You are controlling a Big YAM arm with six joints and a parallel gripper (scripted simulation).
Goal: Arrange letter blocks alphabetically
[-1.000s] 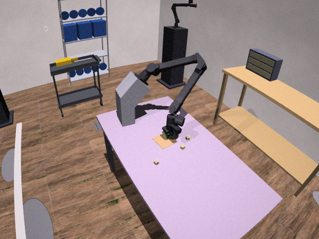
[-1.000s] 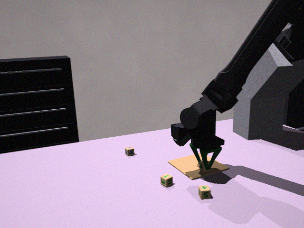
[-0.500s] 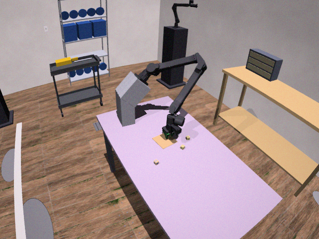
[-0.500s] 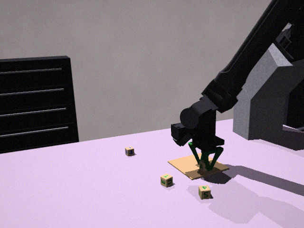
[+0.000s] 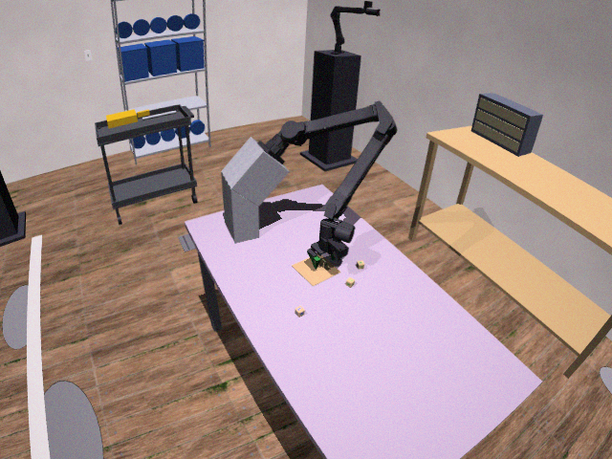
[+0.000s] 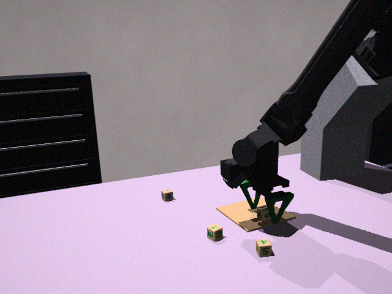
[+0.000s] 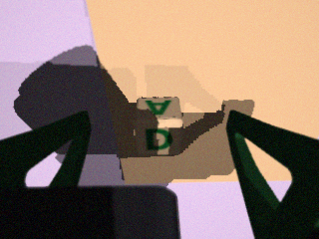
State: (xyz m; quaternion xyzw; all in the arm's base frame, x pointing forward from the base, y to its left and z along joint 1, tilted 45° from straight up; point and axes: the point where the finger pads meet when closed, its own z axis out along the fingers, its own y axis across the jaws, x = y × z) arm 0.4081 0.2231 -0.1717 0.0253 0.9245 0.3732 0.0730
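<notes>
Now: hand right at the D block. The rest, counted from my hand: T block: 14 cm ahead, 2 cm to the left, 1 cm below; then L block: 23 cm to the right, 16 cm ahead, 1 cm below; then tan mat: 4 cm to the right, 2 cm below.
</notes>
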